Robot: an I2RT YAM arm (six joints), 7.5 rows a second.
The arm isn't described. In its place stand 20 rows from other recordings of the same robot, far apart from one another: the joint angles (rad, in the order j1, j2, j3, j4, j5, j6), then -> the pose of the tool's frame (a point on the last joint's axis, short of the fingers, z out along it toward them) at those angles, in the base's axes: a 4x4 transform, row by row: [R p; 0 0 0 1], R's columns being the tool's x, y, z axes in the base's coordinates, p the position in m.
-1.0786 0.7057 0.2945 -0.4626 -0.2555 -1.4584 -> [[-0.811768 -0.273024 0.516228 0.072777], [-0.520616 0.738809 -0.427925 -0.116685], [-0.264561 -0.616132 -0.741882 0.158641], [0 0 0 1]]
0.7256 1.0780 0.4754 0.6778 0.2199 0.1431 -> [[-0.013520 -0.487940 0.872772 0.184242], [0.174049 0.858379 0.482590 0.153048], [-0.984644 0.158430 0.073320 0.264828], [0 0 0 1]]
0.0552 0.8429 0.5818 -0.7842 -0.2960 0.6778 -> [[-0.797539 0.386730 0.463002 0.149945], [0.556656 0.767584 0.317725 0.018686], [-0.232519 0.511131 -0.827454 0.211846], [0 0 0 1]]
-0.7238 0.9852 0.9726 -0.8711 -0.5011 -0.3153 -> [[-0.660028 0.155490 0.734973 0.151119], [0.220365 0.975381 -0.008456 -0.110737], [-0.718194 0.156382 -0.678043 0.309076], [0 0 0 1]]
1.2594 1.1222 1.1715 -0.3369 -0.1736 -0.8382 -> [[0.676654 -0.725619 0.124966 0.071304], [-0.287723 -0.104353 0.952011 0.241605], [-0.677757 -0.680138 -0.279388 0.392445], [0 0 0 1]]
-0.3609 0.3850 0.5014 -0.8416 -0.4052 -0.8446 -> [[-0.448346 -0.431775 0.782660 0.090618], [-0.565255 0.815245 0.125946 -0.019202], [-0.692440 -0.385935 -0.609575 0.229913], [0 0 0 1]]
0.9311 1.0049 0.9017 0.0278 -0.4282 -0.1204 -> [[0.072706 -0.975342 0.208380 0.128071], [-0.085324 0.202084 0.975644 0.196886], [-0.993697 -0.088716 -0.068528 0.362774], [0 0 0 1]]
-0.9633 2.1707 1.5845 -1.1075 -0.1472 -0.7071 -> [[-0.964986 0.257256 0.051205 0.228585], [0.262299 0.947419 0.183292 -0.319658], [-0.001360 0.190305 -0.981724 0.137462], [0 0 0 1]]
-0.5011 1.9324 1.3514 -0.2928 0.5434 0.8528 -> [[0.086489 0.968499 0.233515 0.357932], [0.687635 0.111573 -0.717432 -0.217038], [-0.720887 0.222623 -0.656324 0.196007], [0 0 0 1]]
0.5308 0.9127 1.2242 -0.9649 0.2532 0.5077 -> [[-0.612987 -0.023495 0.789743 0.142047], [0.185945 0.967192 0.173102 0.073040], [-0.767901 0.252958 -0.588507 0.388634], [0 0 0 1]]
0.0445 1.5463 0.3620 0.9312 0.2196 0.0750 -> [[-0.236922 0.185547 0.953646 0.266820], [0.062653 0.982468 -0.175590 0.004119], [-0.969506 0.018148 -0.244393 0.145881], [0 0 0 1]]
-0.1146 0.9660 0.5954 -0.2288 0.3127 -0.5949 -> [[-0.666556 -0.014992 0.745304 0.206432], [-0.460046 0.794971 -0.395448 -0.034785], [-0.586566 -0.606462 -0.536790 0.237010], [0 0 0 1]]
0.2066 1.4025 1.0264 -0.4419 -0.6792 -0.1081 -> [[-0.647521 -0.653621 0.391785 0.284356], [-0.221485 0.653348 0.723934 0.082448], [-0.729151 0.381988 -0.567824 0.265372], [0 0 0 1]]
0.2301 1.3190 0.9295 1.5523 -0.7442 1.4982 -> [[-0.363506 -0.922521 0.129690 0.231494], [0.668403 -0.161298 0.726100 0.078995], [-0.648923 0.350626 0.675248 0.423613], [0 0 0 1]]
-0.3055 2.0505 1.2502 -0.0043 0.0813 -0.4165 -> [[-0.771447 0.045251 0.634683 0.410602], [-0.179510 0.941473 -0.285315 -0.132524], [-0.610448 -0.334037 -0.718173 0.134803], [0 0 0 1]]
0.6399 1.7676 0.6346 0.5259 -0.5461 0.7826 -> [[-0.925560 -0.281764 0.252878 0.242113], [0.062212 0.545662 0.835693 0.203276], [-0.373454 0.789216 -0.487514 0.116377], [0 0 0 1]]
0.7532 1.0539 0.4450 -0.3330 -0.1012 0.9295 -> [[-0.932940 0.039705 0.357837 0.135552], [0.218110 0.853088 0.473992 0.132023], [-0.286446 0.520254 -0.804540 0.163614], [0 0 0 1]]
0.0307 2.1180 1.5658 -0.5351 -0.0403 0.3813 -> [[-0.839781 0.283473 0.463045 0.448101], [0.346211 0.936571 0.054528 0.015196], [-0.418217 0.206103 -0.884656 0.164507], [0 0 0 1]]
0.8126 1.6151 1.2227 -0.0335 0.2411 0.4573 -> [[-0.500186 -0.373047 0.781441 0.267386], [0.095377 0.873217 0.477908 0.269982], [-0.860649 0.313574 -0.401191 0.294138], [0 0 0 1]]
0.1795 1.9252 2.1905 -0.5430 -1.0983 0.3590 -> [[-0.577116 -0.770152 0.271666 0.406665], [0.057789 0.293308 0.954270 0.106008], [-0.814615 0.566424 -0.124766 0.458505], [0 0 0 1]]
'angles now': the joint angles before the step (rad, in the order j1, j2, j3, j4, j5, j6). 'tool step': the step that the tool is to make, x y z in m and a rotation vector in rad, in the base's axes. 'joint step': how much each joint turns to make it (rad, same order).
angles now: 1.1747 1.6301 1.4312 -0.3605 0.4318 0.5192
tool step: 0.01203 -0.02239 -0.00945 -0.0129 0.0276 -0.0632
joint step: -0.0548 -0.0493 -0.0768 -0.0053 -0.0037 0.0234
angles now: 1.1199 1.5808 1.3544 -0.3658 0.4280 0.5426
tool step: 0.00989 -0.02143 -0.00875 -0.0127 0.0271 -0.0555
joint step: -0.0531 -0.0452 -0.0683 -0.0081 -0.0084 0.0179
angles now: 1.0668 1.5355 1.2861 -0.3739 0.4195 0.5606
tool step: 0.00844 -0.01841 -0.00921 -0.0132 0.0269 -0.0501
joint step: -0.0490 -0.0339 -0.0577 -0.0073 -0.0090 0.0152
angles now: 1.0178 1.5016 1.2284 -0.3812 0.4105 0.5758
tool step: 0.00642 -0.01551 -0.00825 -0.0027 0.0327 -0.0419
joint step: -0.0430 -0.0267 -0.0471 -0.0080 -0.0170 0.0214
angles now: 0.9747 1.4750 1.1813 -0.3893 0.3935 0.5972
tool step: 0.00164 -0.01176 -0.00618 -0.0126 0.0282 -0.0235
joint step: -0.0260 -0.0236 -0.0351 -0.0193 -0.0122 0.0114
